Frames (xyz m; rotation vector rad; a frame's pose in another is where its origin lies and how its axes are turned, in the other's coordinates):
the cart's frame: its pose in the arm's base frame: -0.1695 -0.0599 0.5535 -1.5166 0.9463 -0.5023
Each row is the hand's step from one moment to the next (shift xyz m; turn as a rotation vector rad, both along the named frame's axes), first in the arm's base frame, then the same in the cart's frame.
Working: the arm's base frame: its pose in the cart's frame: 0.1635 0.4881 0.2715 1.5166 -0.9463 0.5023

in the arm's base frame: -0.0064 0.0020 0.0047 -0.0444 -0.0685 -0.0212
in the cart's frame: -0.0062 -0.0027 -0.0046 0.0332 0.0290 -0.0719
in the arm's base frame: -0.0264 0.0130 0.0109 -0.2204 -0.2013 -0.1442
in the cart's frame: -0.0277 -0.0026 -0.0146 0.0630 0.1887 -0.2652
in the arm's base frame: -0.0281 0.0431 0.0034 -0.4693 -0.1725 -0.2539
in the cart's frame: -0.0510 0.0066 0.0038 -0.0799 0.3637 -0.4193
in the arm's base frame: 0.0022 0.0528 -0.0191 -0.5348 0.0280 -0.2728
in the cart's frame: -0.0367 0.0204 0.0373 -0.2726 0.4100 -0.3446
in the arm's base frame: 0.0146 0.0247 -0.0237 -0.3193 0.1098 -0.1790
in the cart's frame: -0.0064 0.0200 0.0307 -0.2333 0.2650 -0.1462
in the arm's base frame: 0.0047 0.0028 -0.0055 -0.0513 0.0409 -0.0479
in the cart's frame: 0.0016 0.0041 0.0064 -0.0520 0.0621 -0.0058
